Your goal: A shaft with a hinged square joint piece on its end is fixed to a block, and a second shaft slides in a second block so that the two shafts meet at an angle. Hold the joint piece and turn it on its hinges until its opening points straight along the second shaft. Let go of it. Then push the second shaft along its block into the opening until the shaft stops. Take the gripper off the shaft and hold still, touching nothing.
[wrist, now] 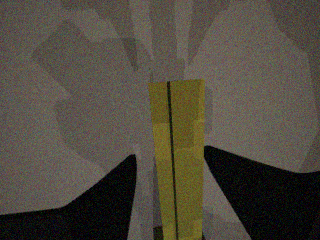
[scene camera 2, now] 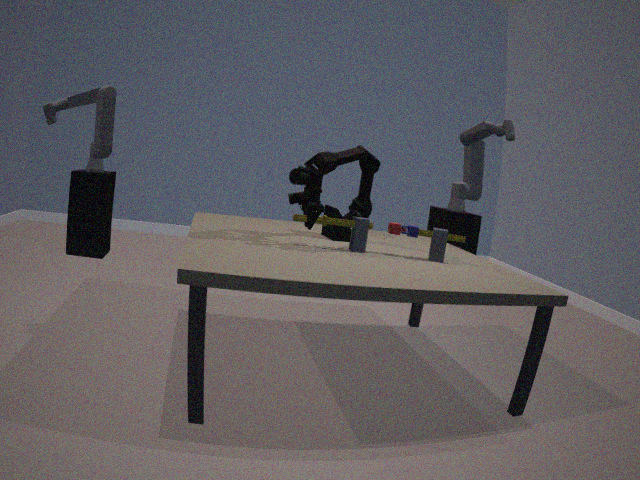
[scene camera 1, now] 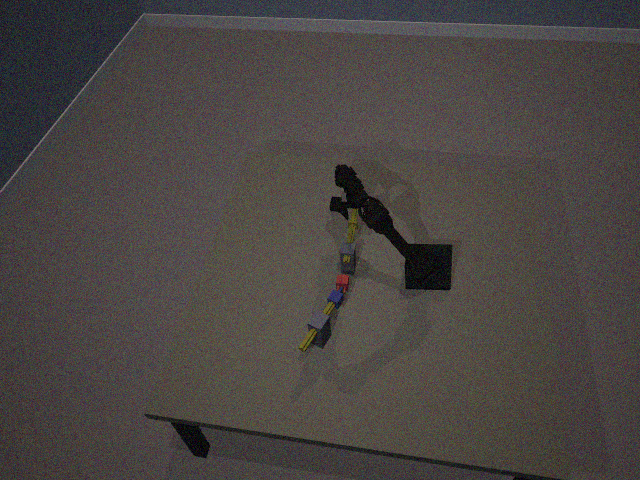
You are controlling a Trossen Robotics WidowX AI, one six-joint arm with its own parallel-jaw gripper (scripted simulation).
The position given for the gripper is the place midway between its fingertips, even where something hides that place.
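There's nothing in the gripper [scene camera 2: 307, 228], and it's open. You can see the gripper [wrist: 170, 155] in the wrist view too.
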